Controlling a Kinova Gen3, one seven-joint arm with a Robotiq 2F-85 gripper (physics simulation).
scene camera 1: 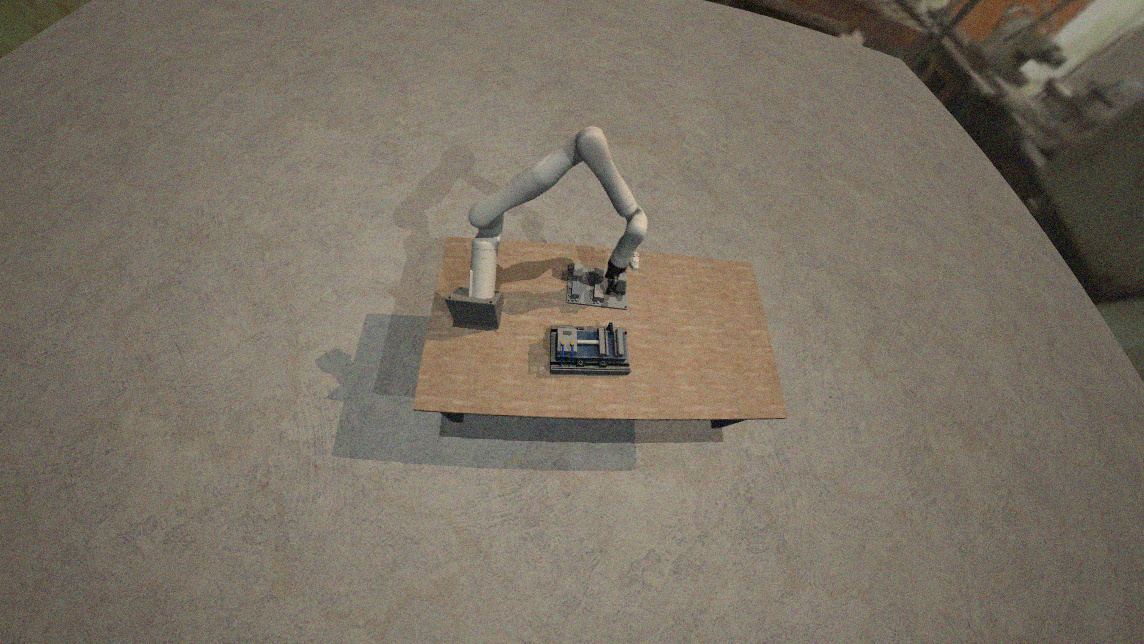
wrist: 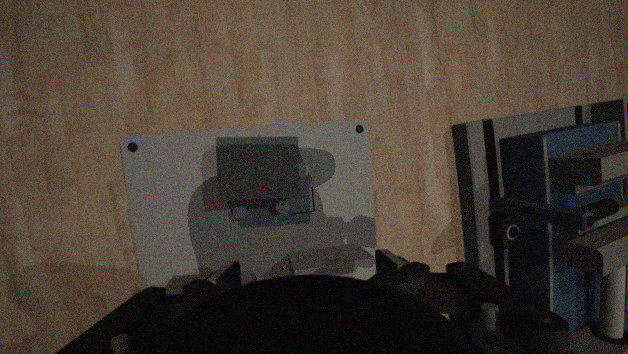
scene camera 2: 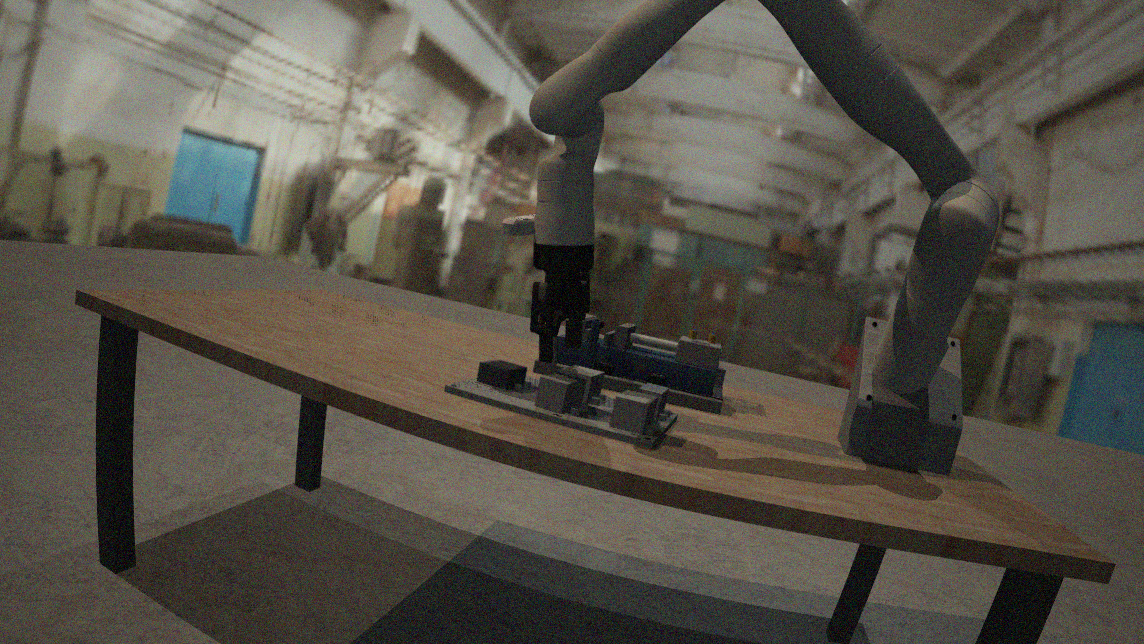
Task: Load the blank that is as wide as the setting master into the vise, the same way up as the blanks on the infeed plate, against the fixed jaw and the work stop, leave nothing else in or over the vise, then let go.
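Where they show: gripper, fingertip midpoint: (scene camera 1: 606, 285) (wrist: 308, 271) (scene camera 2: 561, 356); arm's base, link origin: (scene camera 1: 481, 295) (scene camera 2: 899, 368).
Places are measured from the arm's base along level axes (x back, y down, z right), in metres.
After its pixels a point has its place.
Observation:
My gripper (scene camera 1: 614, 285) @(x -0.487, y 0.074, z -0.090 m) (scene camera 2: 561, 349) @(x -0.487, y 0.074, z -0.090 m) (wrist: 308, 271) @(x -0.487, y 0.074, z -0.090 m) is open and empty. It hangs low over the grey infeed plate (scene camera 1: 582, 300) @(x -0.390, y 0.124, z -0.047 m) (scene camera 2: 479, 394) @(x -0.555, y 0.124, z -0.199 m) (wrist: 153, 198) @(x -0.551, y 0.124, z -0.185 m). On the plate lie a dark grey block (scene camera 2: 501, 372) @(x -0.550, y 0.104, z -0.134 m) (wrist: 257, 169) @(x -0.556, y 0.099, z -0.106 m) at the far end and several lighter grey blanks (scene camera 2: 557, 392) @(x -0.466, y 0.101, z -0.193 m) (scene camera 2: 636, 410) @(x -0.373, y 0.098, z -0.204 m). In the wrist view the blanks (wrist: 326, 256) @(x -0.480, y 0.105, z -0.071 m) lie just below my fingers, mostly hidden by the gripper body. The blue vise (scene camera 1: 589, 349) @(x -0.392, y 0.072, z 0.187 m) (scene camera 2: 644, 364) @(x -0.389, y 0.086, z 0.109 m) (wrist: 549, 175) @(x -0.501, y 0.071, z 0.119 m) stands beside the plate with its jaws apart. I cannot tell which blank my fingers straddle.
The wooden table (scene camera 1: 704, 352) @(x -0.887, y 0.132, z 0.189 m) (scene camera 2: 280, 336) @(x -0.885, y 0.132, z -0.156 m) carries the plate, the vise and the arm's base (scene camera 1: 475, 308) @(x 0.017, y -0.018, z 0.062 m) (scene camera 2: 899, 436) @(x 0.006, y 0.091, z -0.058 m). Small parts and blue lines sit at one end of the vise (scene camera 1: 566, 336) @(x -0.305, y 0.036, z 0.149 m).

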